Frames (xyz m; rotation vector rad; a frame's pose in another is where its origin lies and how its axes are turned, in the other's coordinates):
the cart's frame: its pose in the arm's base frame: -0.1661 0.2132 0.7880 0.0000 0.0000 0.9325
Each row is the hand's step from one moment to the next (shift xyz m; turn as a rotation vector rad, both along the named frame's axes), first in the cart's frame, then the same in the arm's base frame.
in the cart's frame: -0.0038 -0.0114 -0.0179 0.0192 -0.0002 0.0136
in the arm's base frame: 0.0069 -0.0098 -0.0179 0.0116 0.0153 0.0136
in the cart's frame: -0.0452 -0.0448 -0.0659 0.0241 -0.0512 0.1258
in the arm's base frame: 0.0090 -0.0630 -0.0659 0.0555 -0.0112 0.1258
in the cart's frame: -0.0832 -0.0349 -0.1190 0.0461 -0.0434 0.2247
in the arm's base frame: -0.0215 -0.0876 -0.1190 0.0623 0.0112 0.2247
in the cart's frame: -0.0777 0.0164 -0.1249 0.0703 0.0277 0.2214
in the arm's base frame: -0.0595 -0.0526 -0.1249 0.0196 0.0730 0.2214
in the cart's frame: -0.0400 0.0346 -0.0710 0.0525 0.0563 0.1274
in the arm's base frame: -0.0516 -0.0115 -0.0710 -0.0139 0.0757 0.1274
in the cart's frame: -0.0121 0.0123 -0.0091 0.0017 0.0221 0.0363
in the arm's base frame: -0.0171 -0.0024 -0.0091 -0.0167 0.0145 0.0363
